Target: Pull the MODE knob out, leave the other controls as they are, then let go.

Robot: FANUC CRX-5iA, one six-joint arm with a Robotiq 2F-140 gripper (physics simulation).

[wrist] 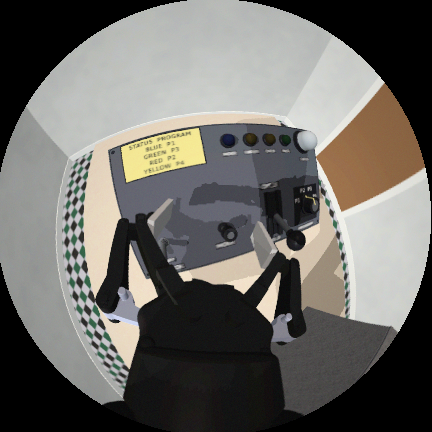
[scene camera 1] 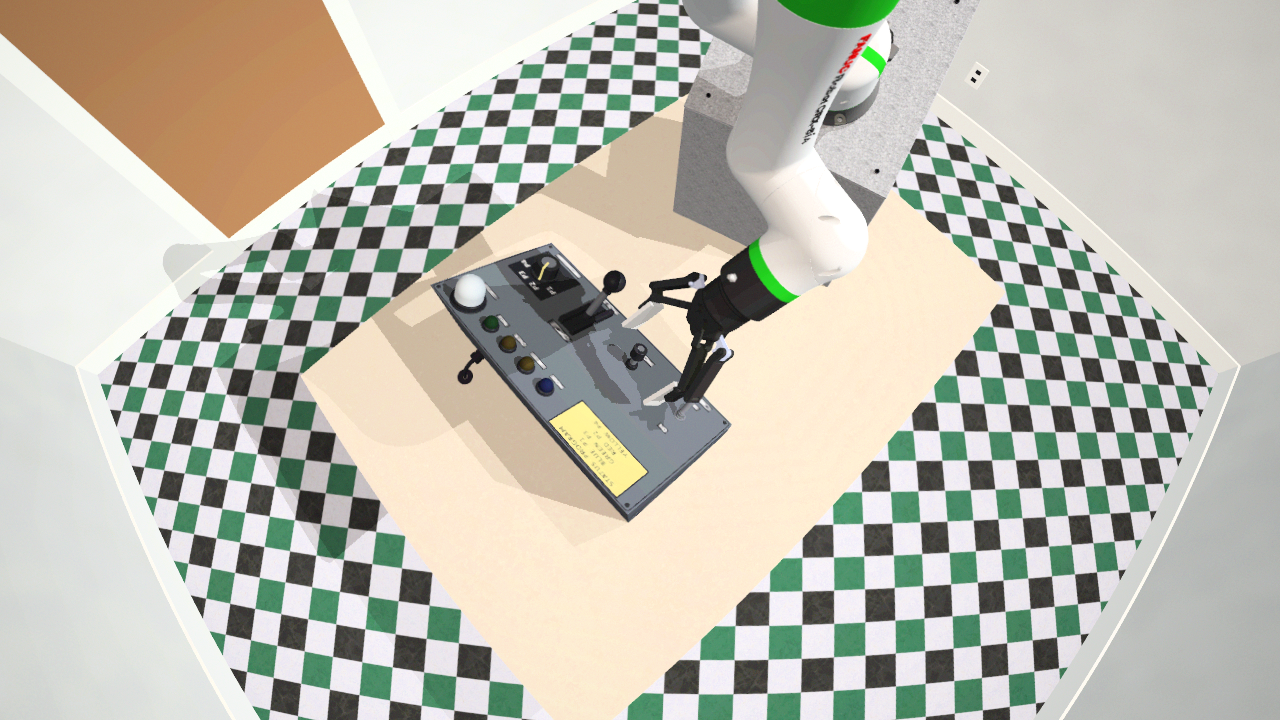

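The MODE knob is a small black round knob on a short stem, standing up from the dark grey control panel. Its label is too small to read here. My gripper is wide open and empty, over the panel edge nearest the arm. In the wrist view the knob shows between the two light finger pads, nearer the right one. I see no contact between pads and knob; the exact height above it is hard to tell.
A lever with a black ball stands close beside the right pad. A toggle switch is by the left pad. A rotary selector, a white dome and several coloured lamps are farther off.
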